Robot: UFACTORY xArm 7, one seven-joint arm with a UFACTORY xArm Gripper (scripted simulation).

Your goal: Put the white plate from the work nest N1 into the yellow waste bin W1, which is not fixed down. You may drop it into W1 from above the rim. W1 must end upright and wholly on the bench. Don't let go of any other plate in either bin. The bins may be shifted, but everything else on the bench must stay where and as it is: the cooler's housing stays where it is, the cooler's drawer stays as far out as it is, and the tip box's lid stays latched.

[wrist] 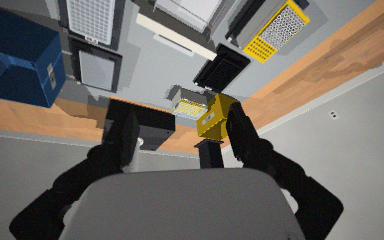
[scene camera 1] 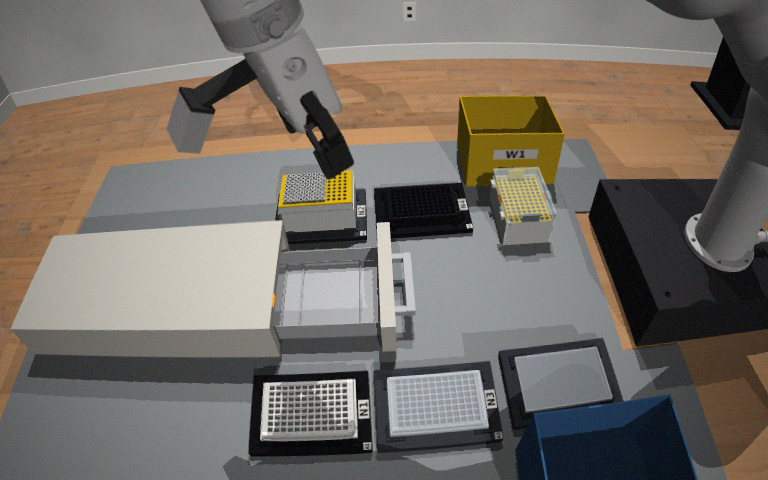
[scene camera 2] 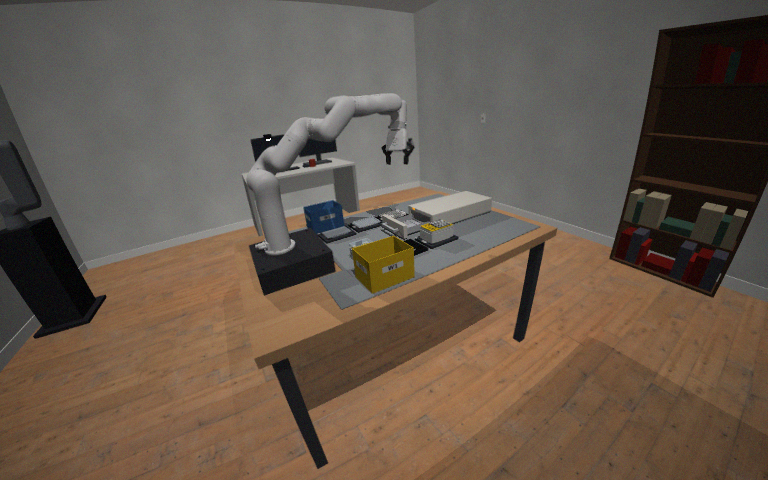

Labels:
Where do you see a yellow waste bin W1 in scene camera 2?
378, 265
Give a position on a cooler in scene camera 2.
453, 208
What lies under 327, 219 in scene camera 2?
A blue bin.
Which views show the yellow waste bin W1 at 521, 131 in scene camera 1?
The wrist view, scene camera 1 and scene camera 2: all of them.

